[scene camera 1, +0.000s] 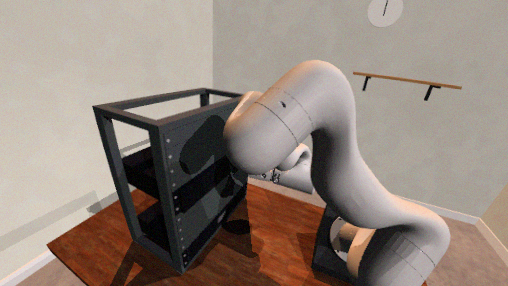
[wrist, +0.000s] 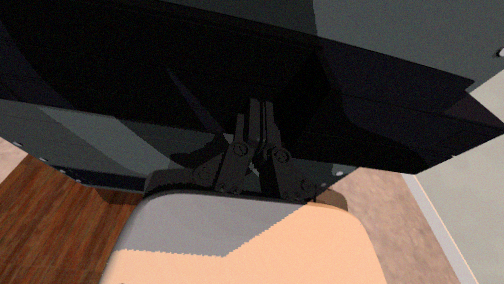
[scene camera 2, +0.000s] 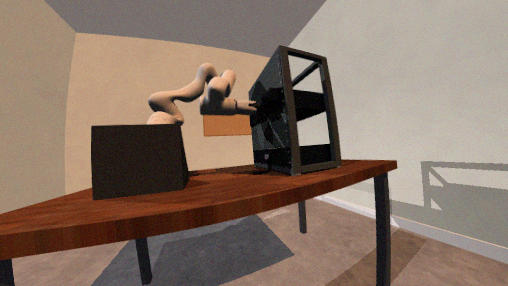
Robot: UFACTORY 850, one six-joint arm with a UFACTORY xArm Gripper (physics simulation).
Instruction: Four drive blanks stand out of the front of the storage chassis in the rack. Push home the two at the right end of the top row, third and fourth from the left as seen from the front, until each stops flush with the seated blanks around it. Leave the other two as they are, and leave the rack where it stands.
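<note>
The storage chassis (scene camera 1: 202, 187) (scene camera 2: 311, 103) (wrist: 125, 65) is a nearly black band across the rack (scene camera 1: 161, 170) (scene camera 2: 291, 115) (wrist: 410, 40). At the chassis's right end in the wrist view, a stepped dark face (wrist: 472, 109) shows beside the rack's front. Deep shadow hides most seams between the drive blanks, so I cannot tell how far each one stands out. My gripper (scene camera 2: 254, 105) (wrist: 256, 113) is shut and empty. Its tips point at the chassis front in the wrist view, at or very near it; contact cannot be made out. In scene camera 1 the arm hides the fingertips.
The rack stands on the wooden table (scene camera 1: 285, 215) (scene camera 2: 225, 192). Grey panels lie above and below the chassis. The arm (scene camera 1: 330, 110) (scene camera 2: 190, 92) stretches from its dark pedestal (scene camera 2: 137, 160) to the rack front. A wall shelf (scene camera 1: 405, 80) is behind.
</note>
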